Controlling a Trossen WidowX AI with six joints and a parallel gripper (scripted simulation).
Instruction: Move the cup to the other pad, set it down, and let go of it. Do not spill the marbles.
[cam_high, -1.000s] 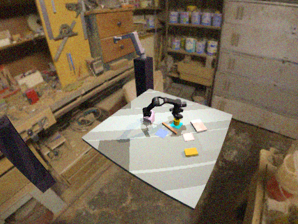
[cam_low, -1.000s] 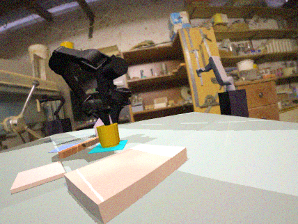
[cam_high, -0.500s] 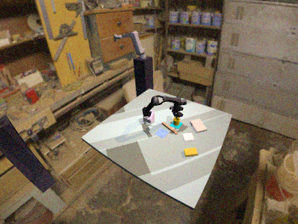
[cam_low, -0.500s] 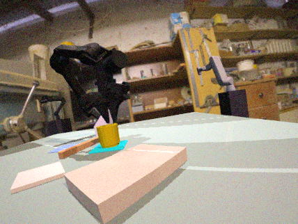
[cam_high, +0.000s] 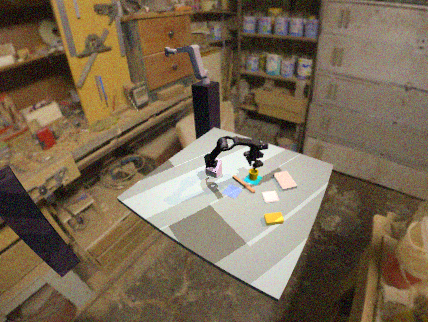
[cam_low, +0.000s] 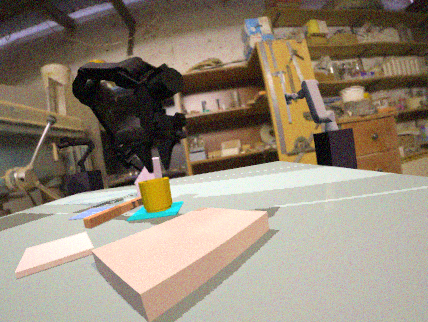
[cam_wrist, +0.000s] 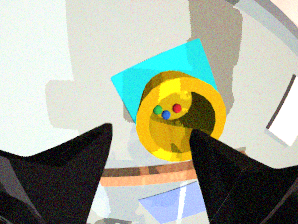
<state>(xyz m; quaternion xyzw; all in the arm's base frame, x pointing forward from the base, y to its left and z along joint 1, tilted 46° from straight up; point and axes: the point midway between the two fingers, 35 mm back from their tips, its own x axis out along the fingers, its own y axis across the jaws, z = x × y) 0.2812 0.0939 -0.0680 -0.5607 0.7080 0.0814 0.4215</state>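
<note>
Now: the yellow cup 50 mm below my gripper tip, 20 mm ahead of it and 10 mm to the right of it. From my gripper tip the other things lie so: orange stick: 120 mm to the right, 90 mm below, 10 mm behind; then cyan pad: 100 mm below, 20 mm to the right, 20 mm ahead; then pale blue pad: 220 mm to the right, 100 mm below, 50 mm behind.
</note>
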